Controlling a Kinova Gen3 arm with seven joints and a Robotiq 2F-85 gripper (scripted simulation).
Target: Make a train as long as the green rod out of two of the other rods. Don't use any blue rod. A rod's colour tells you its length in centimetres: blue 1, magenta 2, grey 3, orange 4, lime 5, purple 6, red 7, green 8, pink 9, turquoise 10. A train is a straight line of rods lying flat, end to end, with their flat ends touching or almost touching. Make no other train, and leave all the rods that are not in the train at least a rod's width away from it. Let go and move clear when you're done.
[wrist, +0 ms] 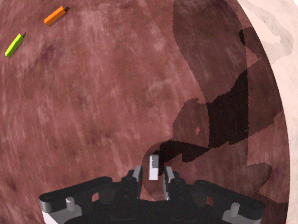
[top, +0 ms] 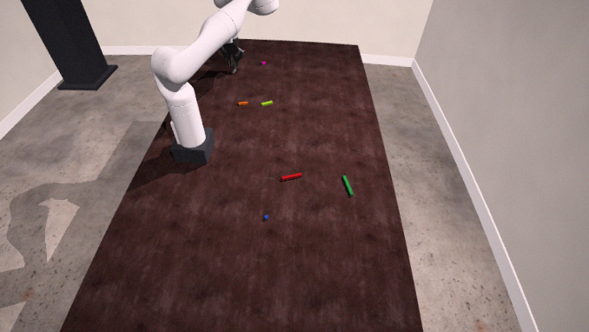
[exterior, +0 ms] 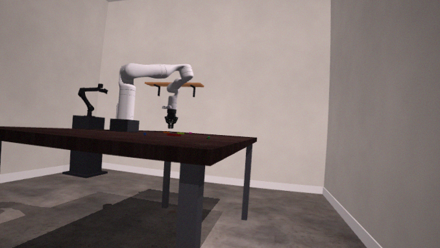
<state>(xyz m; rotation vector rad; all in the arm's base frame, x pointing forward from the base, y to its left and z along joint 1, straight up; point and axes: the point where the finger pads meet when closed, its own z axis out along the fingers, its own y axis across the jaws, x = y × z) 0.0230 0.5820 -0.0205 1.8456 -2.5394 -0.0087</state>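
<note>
Right now my hand is 40 mm above the grey rod. Also, from my hand: lime rod (200 mm ahead, 260 mm to the right, 40 mm below); then magenta rod (140 mm ahead, 100 mm to the left, 40 mm below); then orange rod (100 mm ahead, 270 mm to the right, 40 mm below).
</note>
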